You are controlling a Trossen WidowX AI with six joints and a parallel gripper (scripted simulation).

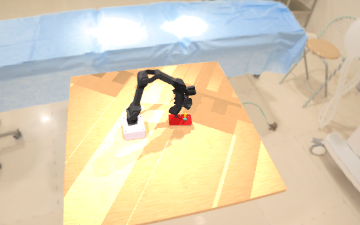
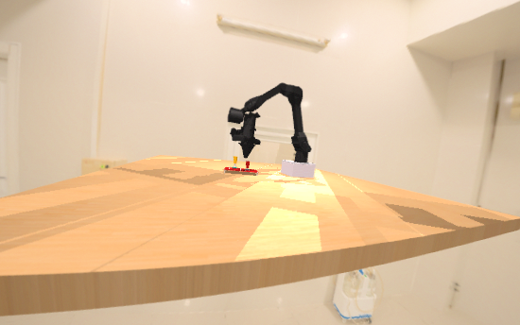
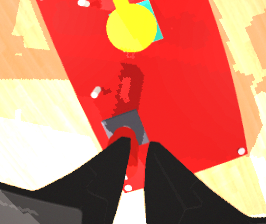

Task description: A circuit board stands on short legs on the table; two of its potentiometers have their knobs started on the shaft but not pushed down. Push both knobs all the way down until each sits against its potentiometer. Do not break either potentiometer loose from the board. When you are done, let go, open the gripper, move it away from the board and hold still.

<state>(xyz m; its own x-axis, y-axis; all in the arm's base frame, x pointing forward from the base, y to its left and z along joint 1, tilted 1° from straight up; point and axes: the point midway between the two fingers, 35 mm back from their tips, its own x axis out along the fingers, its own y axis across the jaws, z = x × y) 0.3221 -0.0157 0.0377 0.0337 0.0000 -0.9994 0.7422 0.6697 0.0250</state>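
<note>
Now: gripper tip 4 cm short of the yellow knob, 3 cm to the left of it and 1 cm above it. Also, from my gripper tip: red knob 2 cm to the left, 2 cm below, 1 cm behind.
</note>
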